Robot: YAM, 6 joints.
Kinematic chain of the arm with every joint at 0, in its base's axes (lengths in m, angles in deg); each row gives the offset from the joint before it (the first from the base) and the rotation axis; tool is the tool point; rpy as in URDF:
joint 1: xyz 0 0 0.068 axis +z
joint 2: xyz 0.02 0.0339 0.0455 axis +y
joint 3: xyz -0.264 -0.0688 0 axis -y
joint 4: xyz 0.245 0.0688 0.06 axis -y
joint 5: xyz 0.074 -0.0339 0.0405 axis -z
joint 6: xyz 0.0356 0 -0.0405 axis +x
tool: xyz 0 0 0 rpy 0 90 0
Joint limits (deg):
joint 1: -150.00..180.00
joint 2: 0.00..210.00
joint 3: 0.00..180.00
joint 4: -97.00..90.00
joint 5: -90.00..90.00
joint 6: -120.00..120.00
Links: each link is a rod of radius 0.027 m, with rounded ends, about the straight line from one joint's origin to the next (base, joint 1, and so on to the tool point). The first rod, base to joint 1, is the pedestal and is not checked.
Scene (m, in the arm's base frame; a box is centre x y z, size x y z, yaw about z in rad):
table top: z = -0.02
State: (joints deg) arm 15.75 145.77 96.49 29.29 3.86 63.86
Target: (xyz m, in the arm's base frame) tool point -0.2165 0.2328 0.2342
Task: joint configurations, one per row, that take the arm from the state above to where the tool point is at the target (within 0.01 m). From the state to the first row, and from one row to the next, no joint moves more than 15 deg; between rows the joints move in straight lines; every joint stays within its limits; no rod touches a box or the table.
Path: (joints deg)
1: 30.24 137.86 90.13 27.40 1.94 63.86
2: 44.72 129.94 83.77 25.51 0.02 63.86
3: 59.21 122.03 77.40 23.62 -1.90 63.86
4: 73.70 114.12 71.04 21.73 -3.82 63.86
5: 88.18 106.20 64.68 19.84 -5.74 63.86
6: 102.67 98.29 58.32 17.95 -7.66 63.86
7: 117.16 90.38 51.96 16.06 -9.58 63.86
8: 131.64 82.47 45.59 14.17 -11.50 63.86

